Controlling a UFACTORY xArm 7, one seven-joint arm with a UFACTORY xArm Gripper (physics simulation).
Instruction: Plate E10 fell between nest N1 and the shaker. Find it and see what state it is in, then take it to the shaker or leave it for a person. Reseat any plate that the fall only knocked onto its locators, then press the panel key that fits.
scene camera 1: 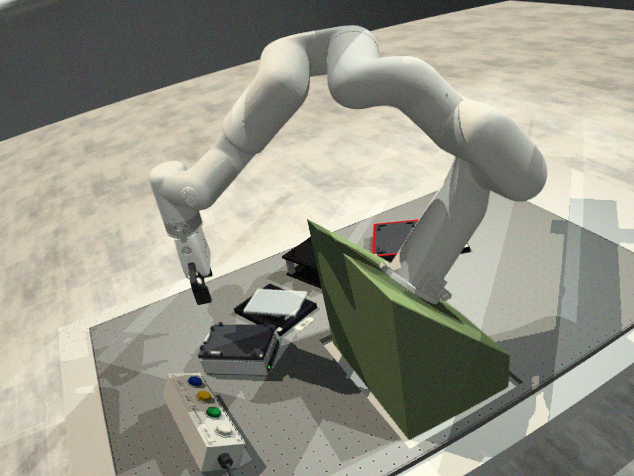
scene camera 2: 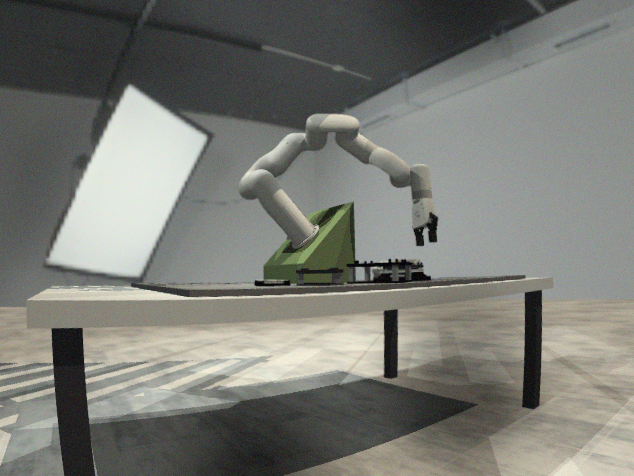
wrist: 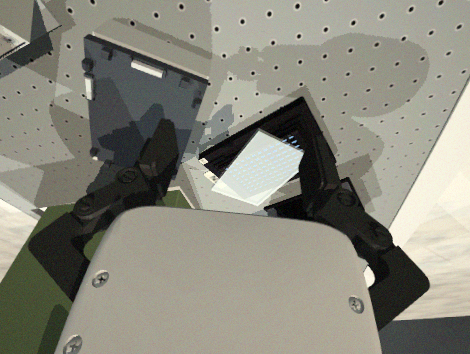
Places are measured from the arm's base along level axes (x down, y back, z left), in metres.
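Where they show: gripper, fingertip midpoint: (scene camera 1: 205, 289) (scene camera 2: 426, 244) (wrist: 240, 143); arm's base at its link origin: (scene camera 1: 408, 284) (scene camera 2: 306, 237).
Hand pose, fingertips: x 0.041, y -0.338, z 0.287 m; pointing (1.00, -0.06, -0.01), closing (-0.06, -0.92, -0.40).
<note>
Each offset is from my fingertips to the centre of the thing. "spot": to the spot under its first point.
A pale, clear well plate @[dx +0.097, dy +0.020, dz -0.140 m] (scene camera 1: 275, 302) (wrist: 257, 167) lies askew on a black nest (scene camera 1: 245, 309) (wrist: 225, 145), turned relative to it and overhanging its edge in the wrist view. I cannot read a label on the plate. The shaker @[spot: dx +0.074, dy +0.124, dz -0.001 m] (scene camera 1: 236, 344) (wrist: 145, 100) has a dark top with corner posts and no plate on it; a green light shows on its side. The key panel @[dx +0.087, dy +0.259, dz +0.135 m] (scene camera 1: 186, 420) has blue, yellow, green and white keys. My gripper (scene camera 1: 200, 292) (scene camera 2: 426, 237) (wrist: 240, 143) is open and empty, high above the table beyond the shaker and the nest.
The green arm base (scene camera 1: 358, 327) (scene camera 2: 335, 240) (wrist: 25, 280) stands beside the nest. A raised black stand (scene camera 1: 302, 257) (wrist: 287, 206) is behind the nest. A red-outlined dark area (scene camera 1: 391, 238) lies beyond the base, partly hidden by the arm.
</note>
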